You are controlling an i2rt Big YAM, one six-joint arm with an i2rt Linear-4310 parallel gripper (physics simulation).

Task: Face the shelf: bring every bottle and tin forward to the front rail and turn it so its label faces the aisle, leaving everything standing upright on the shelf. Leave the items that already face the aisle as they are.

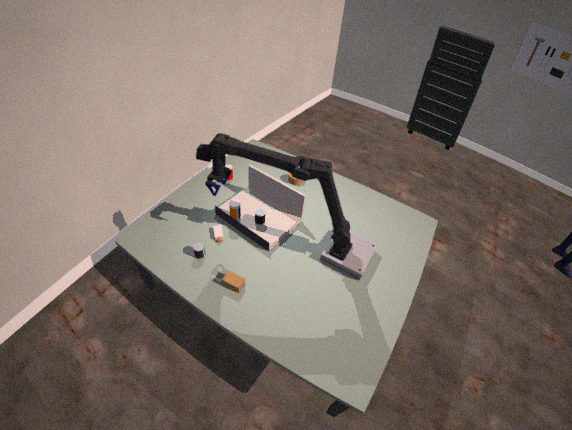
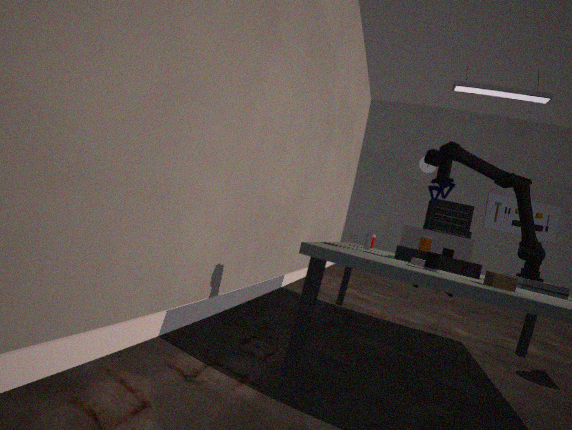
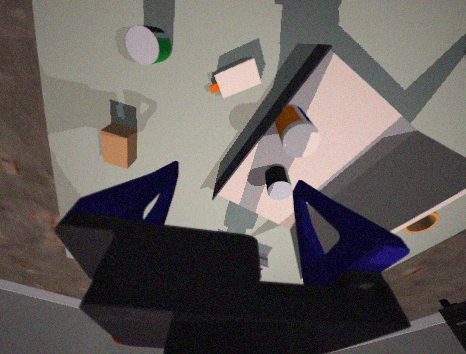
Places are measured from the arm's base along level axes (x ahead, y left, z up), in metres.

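Pixels of known places: gripper, fingertip midpoint: [image 1: 219, 189] [image 2: 438, 200] [image 3: 238, 177]; arm's base at its link origin: [image 1: 340, 249] [image 2: 528, 279].
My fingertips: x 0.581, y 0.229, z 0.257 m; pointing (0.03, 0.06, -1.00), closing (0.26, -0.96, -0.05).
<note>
For each thing: its top centre in the pictures, then the offset to it from my fingertips.
- dark front rail at its top centre: [image 3: 256, 142] [image 2: 438, 254] [image 1: 240, 223] dx -0.067, dy -0.067, dz -0.244 m
- orange bottle with a white top, top centre: [image 3: 301, 141] [image 1: 234, 202] [image 2: 427, 235] dx +0.000, dy -0.107, dz -0.164 m
- black tin with a white lid, top centre: [image 3: 279, 191] [image 1: 260, 212] [image 2: 448, 249] dx -0.130, dy -0.159, dz -0.203 m
- black-and-green tin at its top centre: [image 3: 142, 46] [image 1: 198, 246] dx +0.002, dy +0.185, dz -0.240 m
- white box with an orange end, top centre: [image 3: 233, 81] [image 2: 423, 260] [image 1: 218, 232] dx +0.010, dy +0.028, dz -0.282 m
- brown block at its top centre: [image 3: 114, 150] [image 2: 501, 274] [image 1: 233, 278] dx -0.246, dy +0.220, dz -0.260 m
- red-and-white item at its top centre: [image 2: 371, 234] dx +0.281, dy -0.382, dz -0.214 m
- orange round item at its top centre: [image 3: 421, 223] [image 1: 296, 174] dx -0.078, dy -0.630, dz -0.260 m
The shelf [image 1: 276, 190] [image 3: 415, 165] has a pale floor, a grey back panel and a dark front rail [image 2: 467, 267] [image 3: 270, 125]. An orange bottle with a white top [image 1: 234, 210] [image 2: 425, 244] [image 3: 291, 120] stands upright close behind the rail; its orange side shows from the front, with a dark blue patch farther round. A black tin with a white lid [image 1: 260, 217] [image 2: 448, 252] [image 3: 276, 175] stands upright beside it, a little back from the rail; its label is not readable. My gripper [image 1: 220, 187] [image 2: 440, 198] [image 3: 238, 177] is open and empty, high above the table beyond the shelf's far end.
On the table off the shelf are a black-and-green tin [image 1: 199, 251] [image 3: 164, 50], a white box with an orange end [image 1: 218, 232] [image 3: 238, 78], a brown block [image 1: 233, 281] [image 3: 119, 149] and a red-and-white item [image 1: 230, 173] [image 2: 372, 242]. An orange round item [image 1: 295, 180] lies behind the back panel.
</note>
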